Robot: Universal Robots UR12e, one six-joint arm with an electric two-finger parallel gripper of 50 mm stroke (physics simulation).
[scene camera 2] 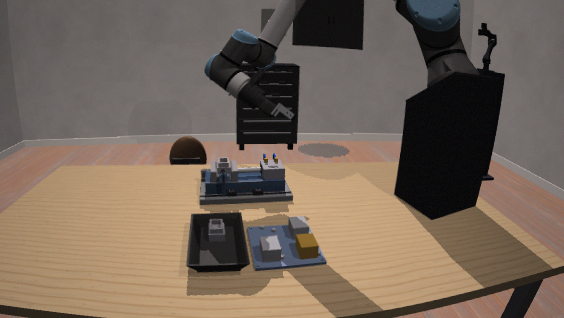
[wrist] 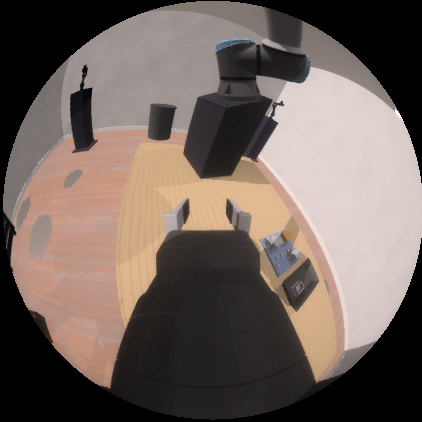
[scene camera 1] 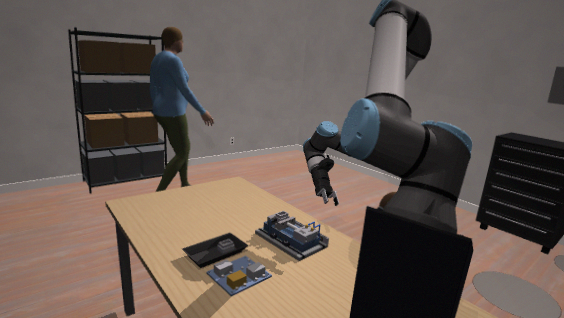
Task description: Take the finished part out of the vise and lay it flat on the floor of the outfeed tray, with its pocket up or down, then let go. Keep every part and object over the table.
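Note:
The vise is a blue body with grey jaws on a grey base. A small grey part sits at the jaw at its left end in scene camera 2, an opening on top. The outfeed tray is black and shallow, in front of the vise in scene camera 2. Another grey part stands in it with its opening up. My gripper is open and empty, high above and behind the vise. The vise does not show in the wrist view.
A blue board beside the tray carries a yellow block and two grey blocks. The robot's black pedestal rises at the right in scene camera 2. A person stands beyond the table.

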